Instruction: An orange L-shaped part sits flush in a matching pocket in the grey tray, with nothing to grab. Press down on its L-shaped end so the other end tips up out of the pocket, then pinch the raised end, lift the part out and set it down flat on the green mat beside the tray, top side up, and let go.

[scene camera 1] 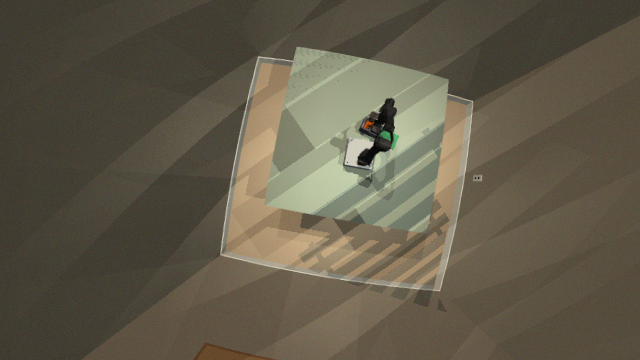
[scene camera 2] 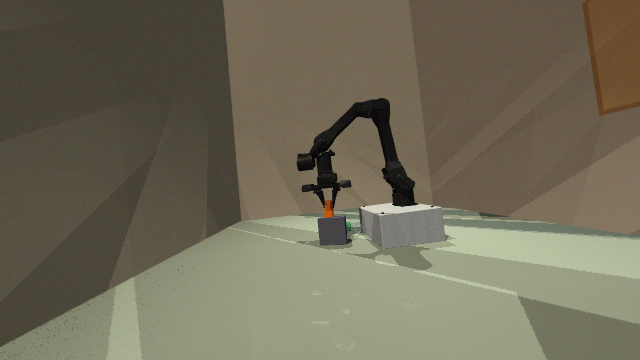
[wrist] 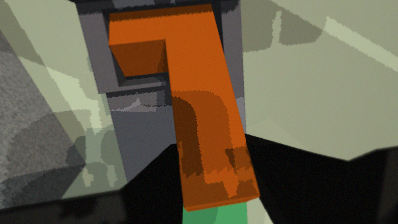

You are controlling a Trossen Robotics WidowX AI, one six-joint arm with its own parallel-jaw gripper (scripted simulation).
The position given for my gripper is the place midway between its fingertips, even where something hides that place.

Observation:
In view: my gripper (scene camera 2: 329, 208) and an orange L-shaped part (wrist: 216, 169).
My gripper shows as well in the wrist view (wrist: 208, 147).

